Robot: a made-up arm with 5 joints.
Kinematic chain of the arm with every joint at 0, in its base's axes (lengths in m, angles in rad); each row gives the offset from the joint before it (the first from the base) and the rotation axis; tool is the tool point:
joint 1: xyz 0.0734 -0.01 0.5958 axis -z
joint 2: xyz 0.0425 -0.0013 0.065 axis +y
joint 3: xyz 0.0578 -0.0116 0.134 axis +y
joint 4: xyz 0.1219 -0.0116 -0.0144 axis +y
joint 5: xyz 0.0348 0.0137 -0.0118 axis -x
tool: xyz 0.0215 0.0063 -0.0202
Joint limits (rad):
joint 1: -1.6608..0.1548
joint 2: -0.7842..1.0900
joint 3: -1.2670..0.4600
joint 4: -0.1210..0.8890
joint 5: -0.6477..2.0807
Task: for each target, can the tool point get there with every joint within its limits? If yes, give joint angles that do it. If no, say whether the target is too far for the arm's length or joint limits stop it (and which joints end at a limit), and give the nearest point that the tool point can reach.
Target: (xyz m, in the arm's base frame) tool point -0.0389 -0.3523 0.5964
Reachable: no: joint limits stop it (at a limit: joint 1, joint 2, joint 3, joint 4) | nearest point 0.1868 -0.0577 0.5293 | short by 0.377 m
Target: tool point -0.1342 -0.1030 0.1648
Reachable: no: too far | nearest point 0.0546 0.1316 0.4978 | short by 0.449 m
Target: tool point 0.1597 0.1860 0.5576
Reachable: yes | joints -1.1590 0.7908 0.0669 0.7628 -0.2009
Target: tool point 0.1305 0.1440 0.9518
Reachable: yes | joints -1.2088 -0.3301 -0.8481 0.0486 -0.2986
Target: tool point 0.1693 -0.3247 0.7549
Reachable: no: joint limits stop it (at a limit: joint 1, joint 3, joint 4) | nearest point 0.2261 -0.0661 0.7700 | short by 0.265 m
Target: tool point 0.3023 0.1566 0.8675
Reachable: yes | joints -0.7167 0.2075 -1.0360 0.2525 1.0194
